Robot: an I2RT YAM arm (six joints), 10 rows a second.
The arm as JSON. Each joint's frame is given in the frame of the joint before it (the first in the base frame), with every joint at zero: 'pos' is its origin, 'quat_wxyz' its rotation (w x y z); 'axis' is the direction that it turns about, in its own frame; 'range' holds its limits. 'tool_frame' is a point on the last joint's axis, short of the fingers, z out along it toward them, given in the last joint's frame.
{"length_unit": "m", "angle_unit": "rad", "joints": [
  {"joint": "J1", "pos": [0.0, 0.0, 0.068], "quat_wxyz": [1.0, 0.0, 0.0, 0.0], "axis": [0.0, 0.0, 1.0], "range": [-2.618, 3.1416]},
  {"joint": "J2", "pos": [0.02, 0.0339, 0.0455], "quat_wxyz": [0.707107, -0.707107, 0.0, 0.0], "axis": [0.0, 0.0, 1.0], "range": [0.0, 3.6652]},
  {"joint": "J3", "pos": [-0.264, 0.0, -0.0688], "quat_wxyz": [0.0, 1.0, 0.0, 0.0], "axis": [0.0, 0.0, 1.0], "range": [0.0, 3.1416]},
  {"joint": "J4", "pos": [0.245, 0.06, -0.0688], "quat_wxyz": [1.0, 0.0, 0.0, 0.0], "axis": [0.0, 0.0, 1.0], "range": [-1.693, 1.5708]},
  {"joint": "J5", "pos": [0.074, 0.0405, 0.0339], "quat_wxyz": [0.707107, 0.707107, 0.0, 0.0], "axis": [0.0, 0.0, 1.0], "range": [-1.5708, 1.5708]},
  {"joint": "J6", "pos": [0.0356, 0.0, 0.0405], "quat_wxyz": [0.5, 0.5, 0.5, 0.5], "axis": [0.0, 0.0, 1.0], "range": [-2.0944, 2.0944]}
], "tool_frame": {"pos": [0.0, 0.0, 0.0], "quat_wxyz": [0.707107, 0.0, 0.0, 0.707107]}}
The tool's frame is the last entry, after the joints.
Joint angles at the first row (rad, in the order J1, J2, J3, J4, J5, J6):
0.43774, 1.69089, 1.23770, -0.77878, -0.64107, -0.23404
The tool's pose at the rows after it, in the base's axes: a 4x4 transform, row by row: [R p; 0 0 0 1], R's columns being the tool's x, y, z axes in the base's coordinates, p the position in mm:
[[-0.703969 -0.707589 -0.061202 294.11], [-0.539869 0.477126 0.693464 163.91], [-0.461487 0.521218 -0.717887 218.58], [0 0 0 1]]
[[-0.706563 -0.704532 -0.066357 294.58], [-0.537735 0.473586 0.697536 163.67], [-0.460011 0.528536 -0.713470 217.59], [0 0 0 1]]
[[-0.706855 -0.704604 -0.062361 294.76], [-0.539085 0.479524 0.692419 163.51], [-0.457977 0.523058 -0.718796 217.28], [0 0 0 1]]
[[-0.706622 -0.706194 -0.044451 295.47], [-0.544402 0.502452 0.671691 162.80], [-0.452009 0.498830 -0.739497 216.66], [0 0 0 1]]
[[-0.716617 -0.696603 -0.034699 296.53], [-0.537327 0.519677 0.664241 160.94], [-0.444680 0.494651 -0.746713 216.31], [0 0 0 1]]
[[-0.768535 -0.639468 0.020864 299.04], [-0.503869 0.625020 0.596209 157.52], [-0.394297 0.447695 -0.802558 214.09], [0 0 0 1]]
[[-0.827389 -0.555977 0.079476 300.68], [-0.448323 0.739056 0.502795 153.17], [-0.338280 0.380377 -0.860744 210.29], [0 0 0 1]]
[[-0.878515 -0.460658 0.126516 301.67], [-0.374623 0.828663 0.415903 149.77], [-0.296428 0.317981 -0.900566 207.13], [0 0 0 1]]
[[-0.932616 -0.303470 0.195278 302.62], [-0.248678 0.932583 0.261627 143.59], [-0.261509 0.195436 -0.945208 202.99], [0 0 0 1]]
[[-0.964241 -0.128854 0.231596 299.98], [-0.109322 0.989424 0.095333 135.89], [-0.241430 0.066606 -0.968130 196.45], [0 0 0 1]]
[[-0.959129 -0.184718 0.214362 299.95], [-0.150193 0.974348 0.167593 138.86], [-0.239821 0.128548 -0.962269 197.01], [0 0 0 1]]
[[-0.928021 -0.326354 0.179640 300.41], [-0.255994 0.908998 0.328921 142.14], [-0.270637 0.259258 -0.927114 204.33], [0 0 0 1]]
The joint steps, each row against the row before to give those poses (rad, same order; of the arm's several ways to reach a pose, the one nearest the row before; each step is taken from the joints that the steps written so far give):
0.00153, 0.02823, -0.00002, 0.01146, -0.07134, -0.01869
-0.00191, 0.00345, -0.00035, 0.00037, -0.00839, 0.00000
0.00001, 0.00036, -0.00004, 0.00002, 0.00840, 0.00040
-0.00002, 0.00000, 0.00040, 0.00035, 0.03433, 0.00074
-0.00532, -0.00001, -0.00039, 0.00039, 0.01221, 0.01032
-0.00344, 0.00001, -0.00111, 0.00303, 0.10299, 0.07628
-0.00229, 0.00001, -0.00649, 0.00039, 0.12398, 0.09194
0.00002, 0.00037, -0.00614, 0.00041, 0.10644, 0.09653
-0.00002, 0.00002, -0.00911, -0.00575, 0.17433, 0.13845
0.00001, -0.00002, -0.02026, -0.02057, 0.16709, 0.14193
0.00038, -0.00151, -0.00152, 0.01526, -0.07286, -0.04006
-0.00916, -0.01452, 0.00457, 0.02326, -0.16595, -0.11711

